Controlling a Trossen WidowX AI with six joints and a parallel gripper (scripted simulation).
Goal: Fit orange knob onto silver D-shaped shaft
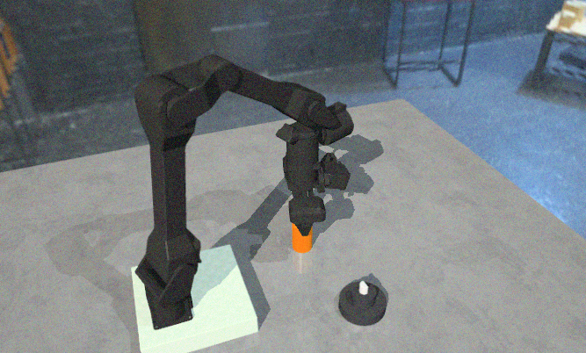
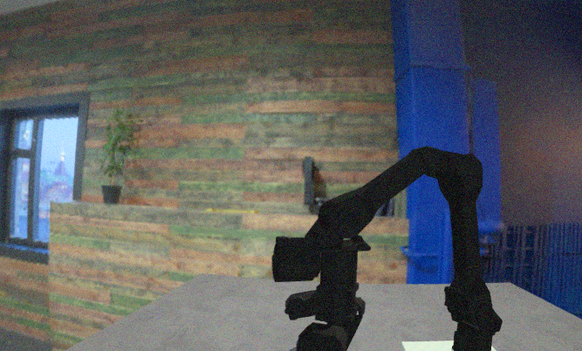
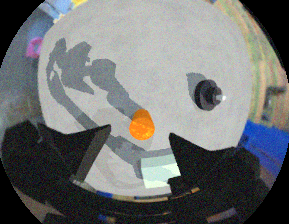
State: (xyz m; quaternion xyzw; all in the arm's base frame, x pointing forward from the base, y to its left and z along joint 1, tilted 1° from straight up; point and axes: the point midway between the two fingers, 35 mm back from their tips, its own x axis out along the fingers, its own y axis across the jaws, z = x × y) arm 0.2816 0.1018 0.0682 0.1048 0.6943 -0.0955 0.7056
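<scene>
Now: gripper tip 3 cm above the orange knob. Also, from my gripper tip: round black pedestal (19 cm to the right, 4 cm below, 4 cm ahead).
</scene>
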